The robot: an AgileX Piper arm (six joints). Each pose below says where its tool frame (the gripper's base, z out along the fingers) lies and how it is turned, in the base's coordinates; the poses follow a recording.
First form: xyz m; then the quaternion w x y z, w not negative.
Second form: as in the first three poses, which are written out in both.
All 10 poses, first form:
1: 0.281 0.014 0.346 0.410 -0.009 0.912 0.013
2: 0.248 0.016 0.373 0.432 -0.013 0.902 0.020
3: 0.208 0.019 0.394 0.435 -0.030 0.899 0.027
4: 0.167 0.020 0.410 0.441 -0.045 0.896 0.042
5: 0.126 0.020 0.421 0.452 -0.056 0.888 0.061
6: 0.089 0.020 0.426 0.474 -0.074 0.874 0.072
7: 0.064 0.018 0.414 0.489 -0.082 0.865 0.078
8: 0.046 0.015 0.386 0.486 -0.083 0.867 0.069
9: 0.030 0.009 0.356 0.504 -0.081 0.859 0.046
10: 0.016 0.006 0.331 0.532 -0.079 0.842 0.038
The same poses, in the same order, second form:
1: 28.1 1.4 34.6 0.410 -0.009 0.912 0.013
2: 24.8 1.6 37.3 0.432 -0.013 0.902 0.020
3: 20.8 1.9 39.4 0.435 -0.030 0.899 0.027
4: 16.7 2.0 41.0 0.441 -0.045 0.896 0.042
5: 12.6 2.0 42.1 0.452 -0.056 0.888 0.061
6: 8.9 2.0 42.6 0.474 -0.074 0.874 0.072
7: 6.4 1.8 41.4 0.489 -0.082 0.865 0.078
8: 4.6 1.5 38.6 0.486 -0.083 0.867 0.069
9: 3.0 0.9 35.6 0.504 -0.081 0.859 0.046
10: 1.6 0.6 33.1 0.532 -0.079 0.842 0.038
